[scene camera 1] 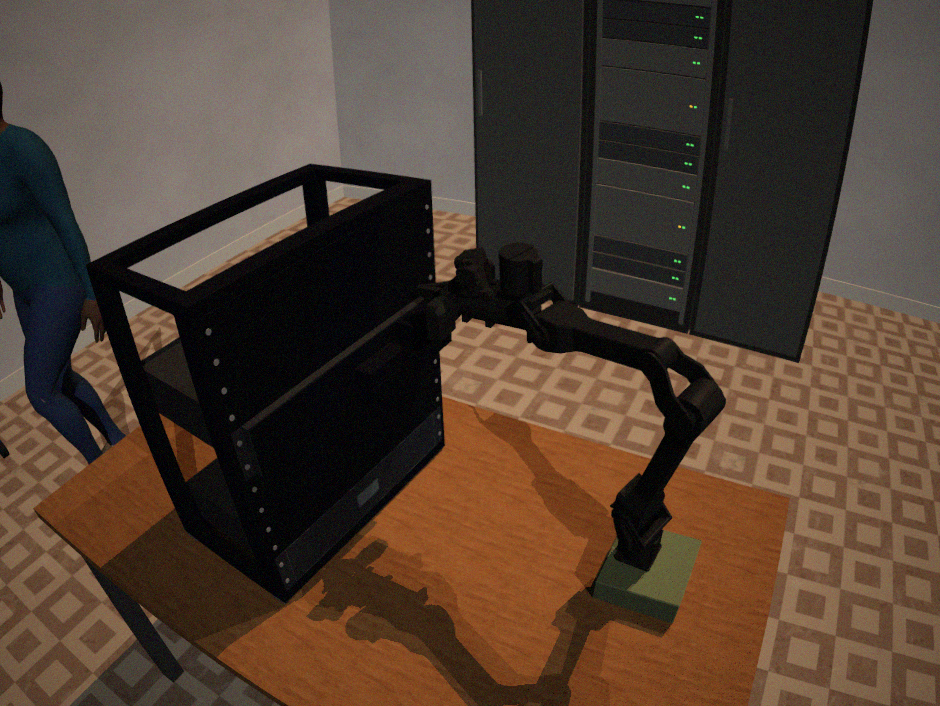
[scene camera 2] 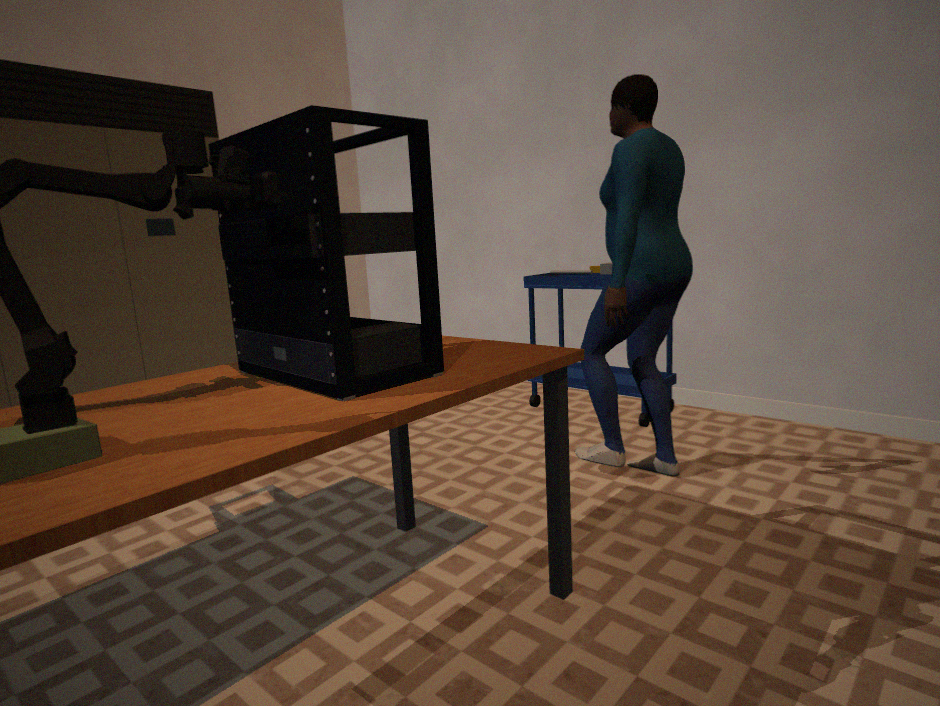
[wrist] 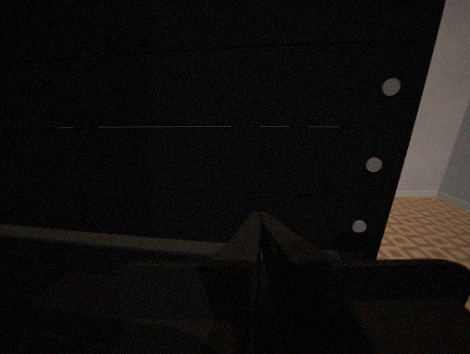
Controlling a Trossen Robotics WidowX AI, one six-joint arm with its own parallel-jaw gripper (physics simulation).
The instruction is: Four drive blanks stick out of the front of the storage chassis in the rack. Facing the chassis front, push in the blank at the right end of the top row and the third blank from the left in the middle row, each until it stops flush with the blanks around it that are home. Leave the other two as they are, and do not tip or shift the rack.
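Places are measured from the arm's base along level axes (x back, y right, z up), in metres.
Pixels of known places: gripper, between the fingertips: (scene camera 1: 417, 288) (scene camera 2: 286, 196) (wrist: 258, 219); arm's base, origin of its link: (scene camera 1: 638, 552) (scene camera 2: 49, 426).
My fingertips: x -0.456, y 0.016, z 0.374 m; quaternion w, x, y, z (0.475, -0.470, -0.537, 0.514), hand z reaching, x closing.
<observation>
For each thing: its top centre in the pictures, then the offset to it from my fingertips. Level surfaces: height alone.
- rack, centre of its top: (scene camera 1: 265, 217) (wrist: 135, 33) (scene camera 2: 309, 132) dx -0.160, dy -0.166, dz +0.161 m
- dark block, centre of its top: (wrist: 144, 254) (scene camera 1: 363, 348) (scene camera 2: 281, 232) dx -0.034, dy -0.108, dz -0.069 m
- wooden table, height of its surface: dz -0.428 m
The rack (scene camera 1: 201, 216) (scene camera 2: 425, 243) (wrist: 387, 125) stands upright on the table. The storage chassis (scene camera 1: 326, 410) is a very dark front below a pale top edge; in the wrist view this edge (wrist: 100, 240) runs from the left to the fingers. One dark block (scene camera 1: 379, 358) juts from the chassis front; its row and column cannot be made out. My gripper (scene camera 1: 433, 294) (scene camera 2: 275, 186) (wrist: 259, 219) is shut and empty, its tips close to the chassis's upper right end. Contact cannot be told. The top-row right-end blank is hidden behind the gripper or lost in shadow.
The wooden table (scene camera 1: 493, 531) (scene camera 2: 189, 421) carries the rack and the arm's green base (scene camera 1: 653, 577) (scene camera 2: 53, 452). A tall server cabinet (scene camera 1: 531, 151) stands behind. A person (scene camera 1: 37, 227) (scene camera 2: 645, 197) is near a blue cart (scene camera 2: 562, 281) beyond the table.
</observation>
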